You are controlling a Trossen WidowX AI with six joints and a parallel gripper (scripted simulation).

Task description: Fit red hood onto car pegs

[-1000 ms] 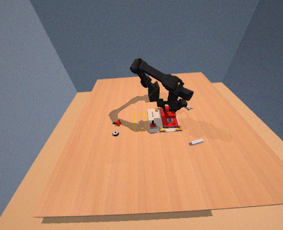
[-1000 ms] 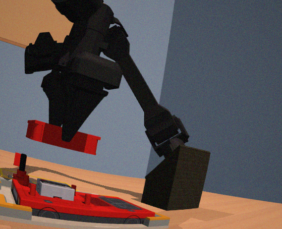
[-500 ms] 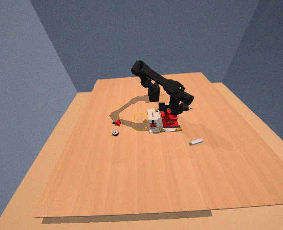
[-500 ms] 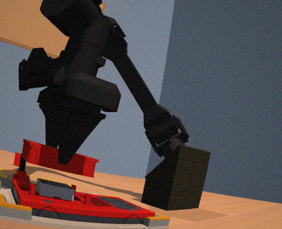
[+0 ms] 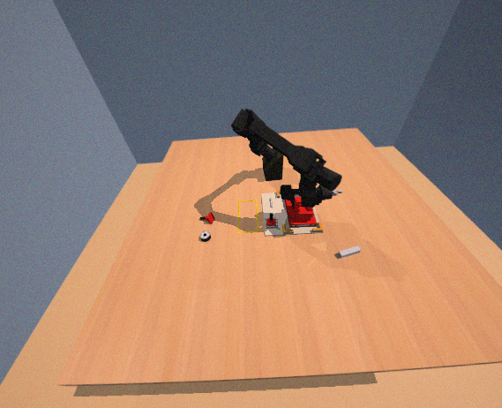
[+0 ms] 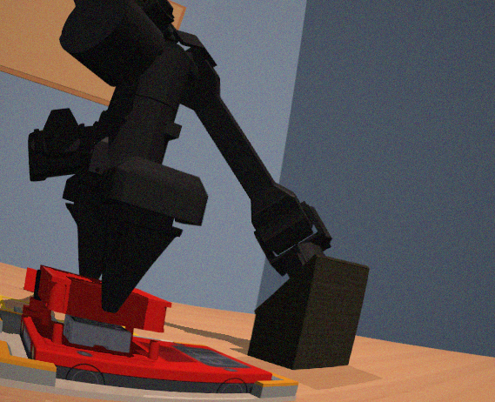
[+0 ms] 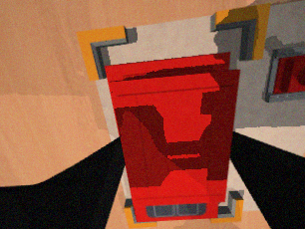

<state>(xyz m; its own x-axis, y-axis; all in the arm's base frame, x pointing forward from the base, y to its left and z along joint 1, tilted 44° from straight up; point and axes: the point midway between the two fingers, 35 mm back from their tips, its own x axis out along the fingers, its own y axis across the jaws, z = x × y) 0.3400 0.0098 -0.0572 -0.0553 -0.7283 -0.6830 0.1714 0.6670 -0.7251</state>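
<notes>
Now: gripper tip 40 mm above the grey engine block. From my gripper tip the other things lie so: white jig plate 50 mm below, 40 mm behind, 30 mm to the right; white bar 200 mm ahead, 110 mm to the left, 50 mm below; red hood right at my gripper tip.
</notes>
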